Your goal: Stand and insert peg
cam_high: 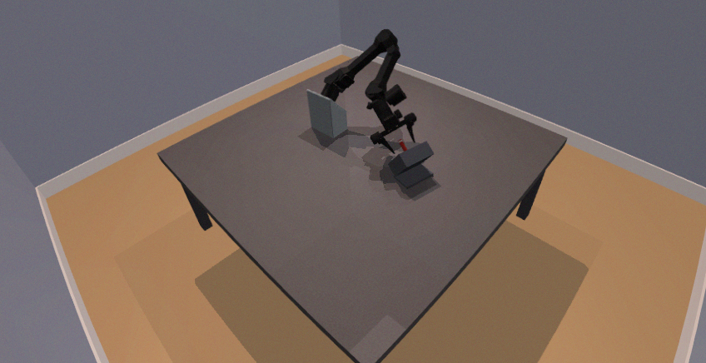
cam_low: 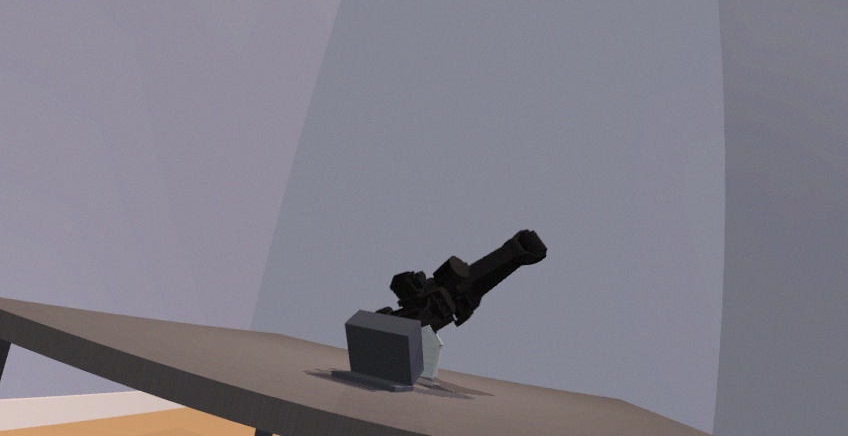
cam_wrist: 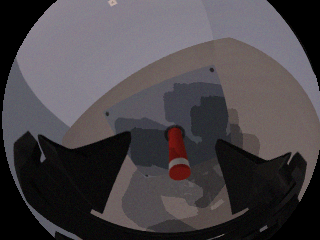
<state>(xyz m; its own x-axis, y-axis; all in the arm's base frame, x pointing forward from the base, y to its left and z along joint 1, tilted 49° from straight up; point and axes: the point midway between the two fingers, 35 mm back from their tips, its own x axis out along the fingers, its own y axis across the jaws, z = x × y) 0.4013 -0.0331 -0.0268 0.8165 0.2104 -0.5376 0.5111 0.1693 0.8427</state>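
Right now the red peg is 10 mm to the left of my gripper tip and 10 mm behind it. From my gripper tip the other things lie so: sloped panel (30 mm below, 30 mm ahead, 10 mm to the right); flat base plate (90 mm below, 60 mm ahead, 20 mm to the right).
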